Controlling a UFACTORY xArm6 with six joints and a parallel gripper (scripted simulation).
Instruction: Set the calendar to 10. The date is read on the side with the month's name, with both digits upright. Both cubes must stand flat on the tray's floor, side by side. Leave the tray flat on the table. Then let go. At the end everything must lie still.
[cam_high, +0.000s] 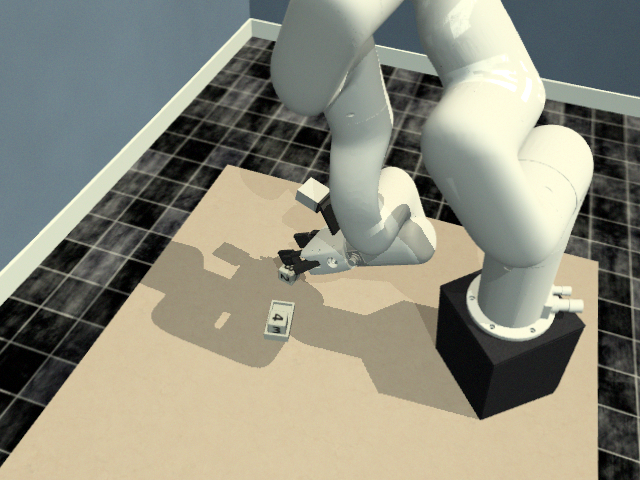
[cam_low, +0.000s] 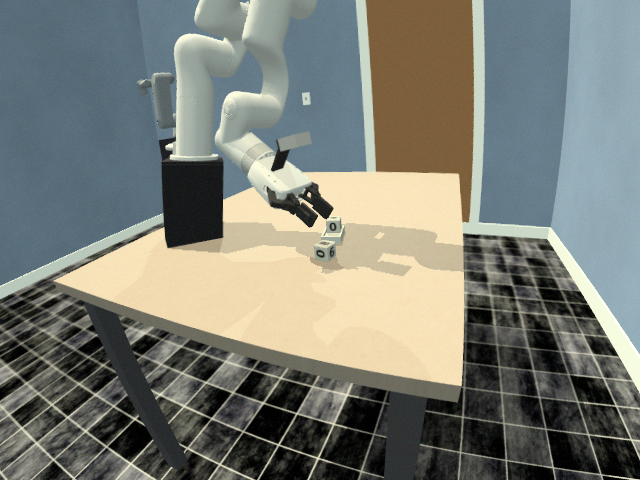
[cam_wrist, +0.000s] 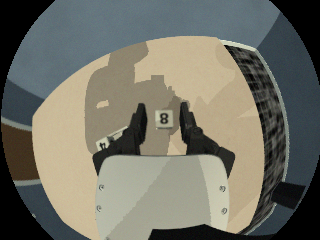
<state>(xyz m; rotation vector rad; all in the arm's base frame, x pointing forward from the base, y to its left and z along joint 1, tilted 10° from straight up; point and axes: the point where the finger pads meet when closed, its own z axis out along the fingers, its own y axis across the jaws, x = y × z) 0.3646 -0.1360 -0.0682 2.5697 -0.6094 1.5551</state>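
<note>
The white cube is 1 cm ahead of my hand, 1 cm to the right of it and 8 cm below it. Round my hand: tray: 1 cm ahead, 10 cm to the left, 9 cm below.
</note>
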